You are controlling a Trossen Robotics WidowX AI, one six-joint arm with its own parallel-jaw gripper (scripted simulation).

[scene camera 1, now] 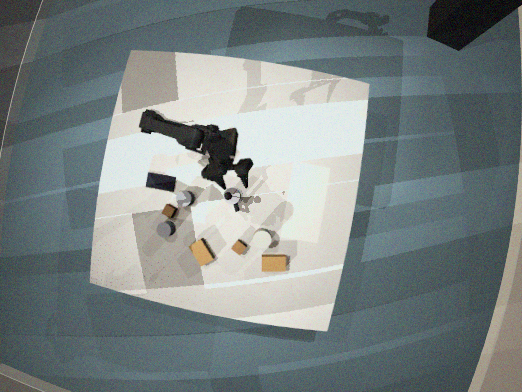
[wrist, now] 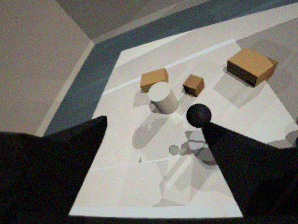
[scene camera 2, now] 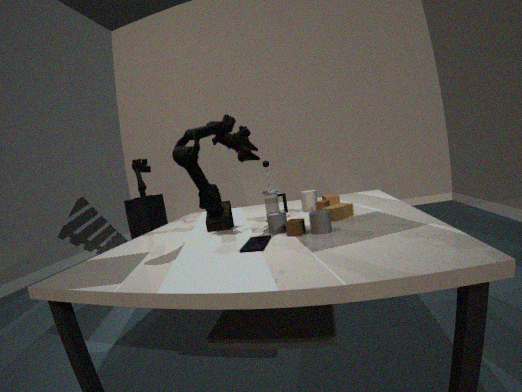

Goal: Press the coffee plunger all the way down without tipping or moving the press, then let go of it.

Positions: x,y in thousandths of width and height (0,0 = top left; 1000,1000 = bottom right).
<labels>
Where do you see a coffee press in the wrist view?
At 663,511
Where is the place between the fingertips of my gripper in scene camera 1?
451,481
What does my gripper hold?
Nothing.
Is my gripper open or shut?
Open.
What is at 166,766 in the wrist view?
My gripper.
</labels>
